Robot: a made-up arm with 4 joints.
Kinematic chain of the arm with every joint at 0, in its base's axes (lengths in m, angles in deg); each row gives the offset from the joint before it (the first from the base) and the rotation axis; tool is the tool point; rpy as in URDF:
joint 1: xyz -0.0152 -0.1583 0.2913 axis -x
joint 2: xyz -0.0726 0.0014 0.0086 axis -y
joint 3: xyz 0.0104 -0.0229 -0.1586 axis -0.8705 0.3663 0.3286
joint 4: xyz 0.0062 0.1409 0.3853 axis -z
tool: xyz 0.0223 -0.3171 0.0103 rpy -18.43 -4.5 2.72
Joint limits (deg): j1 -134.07..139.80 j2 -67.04..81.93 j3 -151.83..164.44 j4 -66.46..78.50
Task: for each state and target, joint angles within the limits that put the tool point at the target. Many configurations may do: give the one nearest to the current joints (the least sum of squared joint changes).
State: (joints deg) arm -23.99 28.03 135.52 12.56
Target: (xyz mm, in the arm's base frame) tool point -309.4 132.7 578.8
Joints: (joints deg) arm -54.32 -8.14 125.07 65.25
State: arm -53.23 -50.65 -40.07 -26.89
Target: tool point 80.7 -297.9 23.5
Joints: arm -80.86 -55.63 -16.03 -7.85
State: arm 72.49 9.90 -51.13 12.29
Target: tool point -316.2 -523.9 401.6
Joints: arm 44.83 23.43 -59.50 24.94
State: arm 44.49 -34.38 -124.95 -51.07
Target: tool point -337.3 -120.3 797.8
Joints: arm 98.50 -60.64 -112.85 -65.97
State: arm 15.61 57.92 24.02 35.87
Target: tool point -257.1 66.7 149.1
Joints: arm 58.73 62.26 66.07 32.60
